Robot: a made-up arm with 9 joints. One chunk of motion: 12 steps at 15 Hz.
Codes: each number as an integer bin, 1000 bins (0 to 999) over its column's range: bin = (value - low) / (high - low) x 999, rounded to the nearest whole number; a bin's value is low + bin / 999 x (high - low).
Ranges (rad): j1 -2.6..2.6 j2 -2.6..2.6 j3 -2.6..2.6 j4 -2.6..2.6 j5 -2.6..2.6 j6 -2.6..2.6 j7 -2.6..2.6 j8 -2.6..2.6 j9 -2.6..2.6
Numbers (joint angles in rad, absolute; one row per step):
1: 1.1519 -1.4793 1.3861 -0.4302 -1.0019 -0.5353 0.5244 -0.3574 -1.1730
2: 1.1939 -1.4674 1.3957 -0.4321 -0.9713 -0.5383 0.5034 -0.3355 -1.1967
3: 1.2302 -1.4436 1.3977 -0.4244 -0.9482 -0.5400 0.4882 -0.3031 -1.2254
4: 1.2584 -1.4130 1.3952 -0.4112 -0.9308 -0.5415 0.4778 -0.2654 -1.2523
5: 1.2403 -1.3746 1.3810 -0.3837 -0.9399 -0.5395 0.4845 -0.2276 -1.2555
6: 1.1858 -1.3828 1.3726 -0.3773 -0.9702 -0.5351 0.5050 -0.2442 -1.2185
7: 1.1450 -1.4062 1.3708 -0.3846 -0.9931 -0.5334 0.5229 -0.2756 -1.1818
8: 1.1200 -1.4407 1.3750 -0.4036 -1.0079 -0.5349 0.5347 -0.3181 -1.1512
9: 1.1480 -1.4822 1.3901 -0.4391 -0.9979 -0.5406 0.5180 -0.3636 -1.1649
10: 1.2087 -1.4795 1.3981 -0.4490 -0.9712 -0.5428 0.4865 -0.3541 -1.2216
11: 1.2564 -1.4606 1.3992 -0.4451 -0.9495 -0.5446 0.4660 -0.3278 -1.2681
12: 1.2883 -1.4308 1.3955 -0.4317 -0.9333 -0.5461 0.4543 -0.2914 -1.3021
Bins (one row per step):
1: 721 215 766 417 307 397 600 431 274
2: 729 218 768 416 313 396 596 435 270
3: 736 222 768 418 317 396 593 441 264
4: 741 228 768 421 321 395 591 449 259
5: 738 235 765 426 319 396 593 456 258
6: 727 234 763 427 313 397 597 453 265
7: 719 229 763 426 309 397 600 447 272
8: 715 223 764 422 306 397 602 438 278
9: 720 215 767 415 308 396 599 430 276
10: 732 215 768 413 313 395 593 431 265
11: 741 219 768 414 317 395 589 437 256
12: 747 225 768 417 320 395 587 444 249

